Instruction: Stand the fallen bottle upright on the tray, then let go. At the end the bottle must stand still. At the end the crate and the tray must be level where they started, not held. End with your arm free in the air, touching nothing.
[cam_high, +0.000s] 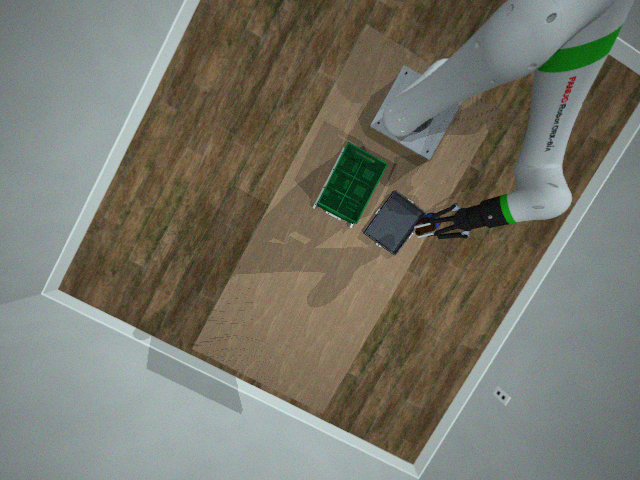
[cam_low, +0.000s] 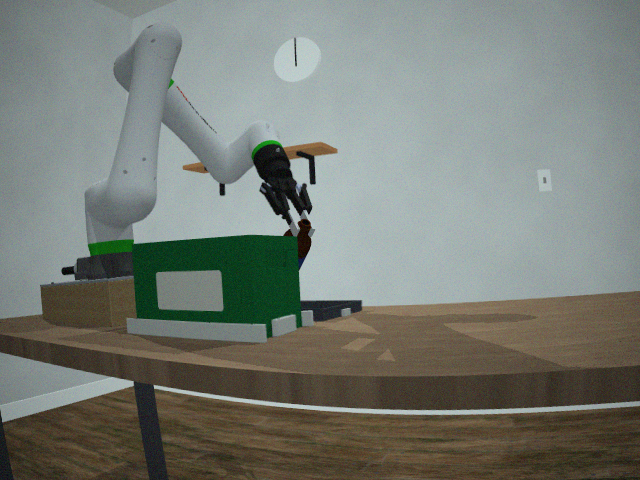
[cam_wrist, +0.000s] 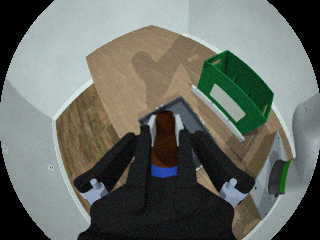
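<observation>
Right now my hand is 5 cm above the bottle, 2 cm to the right of it and 2 cm past it. Also, from my hand: green crate 33 cm to the right, 13 cm below, 7 cm behind; then tray 20 cm below, 5 cm to the right.
</observation>
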